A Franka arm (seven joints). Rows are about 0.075 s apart.
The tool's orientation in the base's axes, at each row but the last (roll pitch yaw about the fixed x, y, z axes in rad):
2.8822 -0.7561 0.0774
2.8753 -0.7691 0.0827
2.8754 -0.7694 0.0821
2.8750 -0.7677 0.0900
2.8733 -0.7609 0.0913
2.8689 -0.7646 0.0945
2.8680 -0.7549 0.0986
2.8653 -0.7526 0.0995
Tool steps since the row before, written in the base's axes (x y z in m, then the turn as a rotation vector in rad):
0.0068 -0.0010 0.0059 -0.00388 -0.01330 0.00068
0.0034 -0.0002 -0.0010 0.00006 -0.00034 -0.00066
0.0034 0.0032 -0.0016 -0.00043 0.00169 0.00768
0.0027 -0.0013 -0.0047 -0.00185 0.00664 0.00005
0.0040 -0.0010 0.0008 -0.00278 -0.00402 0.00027
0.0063 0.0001 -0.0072 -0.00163 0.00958 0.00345
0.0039 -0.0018 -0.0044 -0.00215 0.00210 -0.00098
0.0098 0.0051 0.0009 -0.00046 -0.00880 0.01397
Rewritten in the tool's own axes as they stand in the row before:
0.0089 0.0014 0.0007 -0.00310 0.01352 -0.00040
0.0017 -0.0003 0.0031 -0.00044 0.00020 0.00057
0.0015 -0.0038 0.0028 0.00513 -0.00015 -0.00597
-0.0014 0.0001 0.0054 -0.00086 -0.00630 -0.00266
0.0034 0.0008 0.0024 -0.00208 0.00424 -0.00128
-0.0005 -0.0021 0.0093 0.00187 -0.00853 -0.00549
-0.0003 0.0005 0.0061 -0.00208 -0.00205 -0.00121
0.0081 -0.0057 0.0050 0.00858 0.01141 -0.00831

